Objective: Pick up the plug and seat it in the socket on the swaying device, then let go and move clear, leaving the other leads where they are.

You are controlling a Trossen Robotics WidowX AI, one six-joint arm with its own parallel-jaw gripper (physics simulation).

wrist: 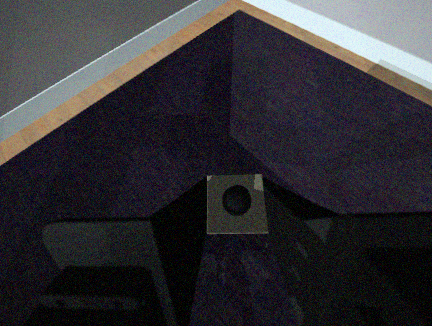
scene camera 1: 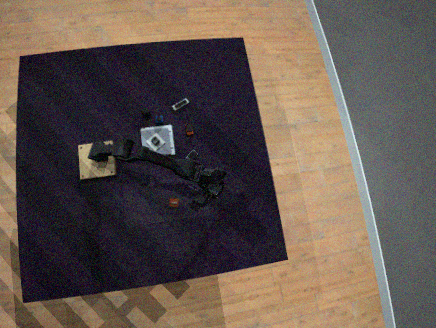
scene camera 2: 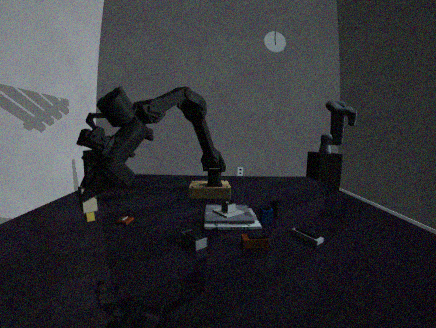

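The plug, a pale square block (scene camera 2: 90,205) (wrist: 237,225) with a round dark spot on its top and a yellow tip below, is held upright between my fingers. My gripper (wrist: 232,183) is shut on it, held above the dark mat to the left in scene camera 2. In scene camera 1 the gripper (scene camera 1: 212,187) is dark and the plug cannot be made out. The device (scene camera 1: 167,132) (scene camera 2: 240,219) is a pale flat slab with a turned white square plate on it. A small block with a dark top, the socket (scene camera 1: 155,140) (scene camera 2: 228,206), stands on that plate.
Near the device are a grey block (scene camera 2: 195,240), an orange block (scene camera 1: 189,133) (scene camera 2: 255,242), a white bar (scene camera 1: 180,104) (scene camera 2: 307,236) and a blue block (scene camera 1: 159,119) (scene camera 2: 267,215). A red-orange block (scene camera 1: 173,202) (scene camera 2: 126,220) lies on the gripper's side. My arm's base stands on a wooden board (scene camera 1: 97,171).
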